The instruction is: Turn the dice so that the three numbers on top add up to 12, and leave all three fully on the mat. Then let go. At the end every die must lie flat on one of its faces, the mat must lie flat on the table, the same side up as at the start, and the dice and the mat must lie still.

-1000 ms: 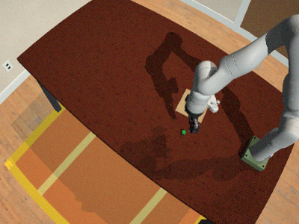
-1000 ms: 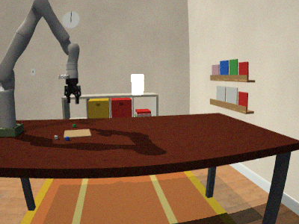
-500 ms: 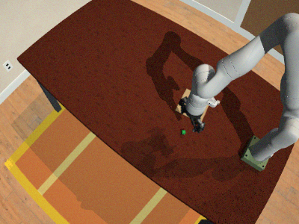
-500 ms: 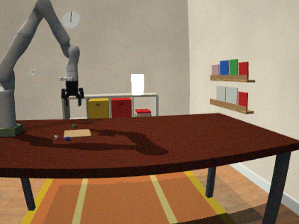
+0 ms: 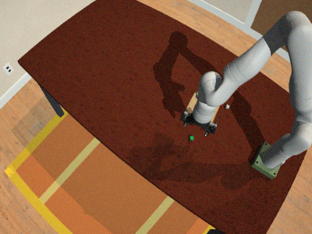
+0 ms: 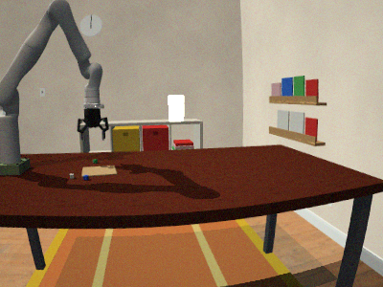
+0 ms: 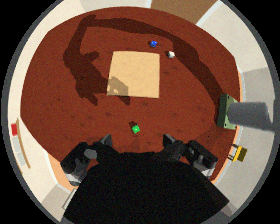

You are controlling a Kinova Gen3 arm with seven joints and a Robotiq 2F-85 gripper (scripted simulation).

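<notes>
Now: hand 10 cm above the green die. Round my hand: white die (24 cm to the right, 10 cm below, 3 cm behind); then tan mat (14 cm to the right, 11 cm below, 5 cm ahead); then blue die (26 cm to the right, 10 cm below, 3 cm ahead).
</notes>
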